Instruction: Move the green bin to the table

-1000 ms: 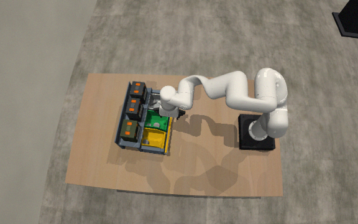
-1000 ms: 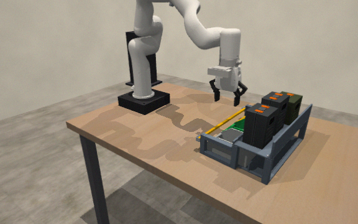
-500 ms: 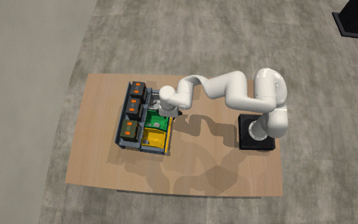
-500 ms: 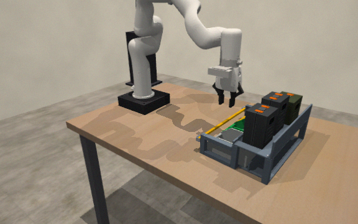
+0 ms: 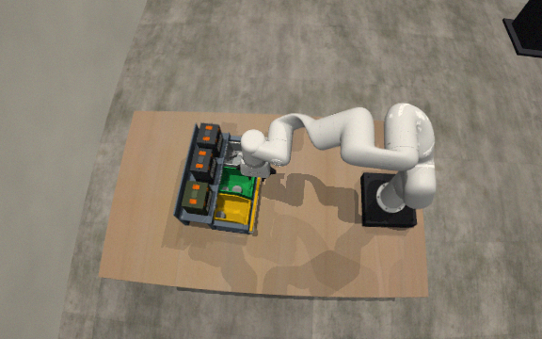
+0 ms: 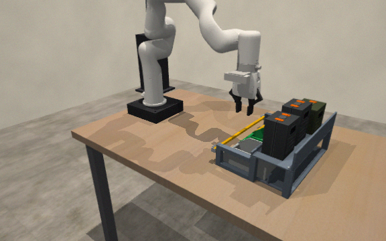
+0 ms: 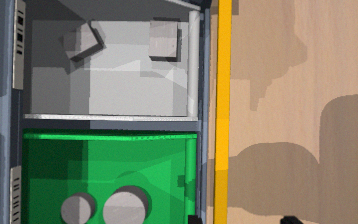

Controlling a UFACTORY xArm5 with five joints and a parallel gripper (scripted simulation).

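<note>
The thin yellow rod lies 10 cm below my hand. From my hand the other things lie so: green open bin 10 cm ahead, 1 cm to the right, 12 cm below; grey part 9 cm ahead, 1 cm to the left, 14 cm below; blue-grey shelf 13 cm ahead, 1 cm to the right, 9 cm below.
</note>
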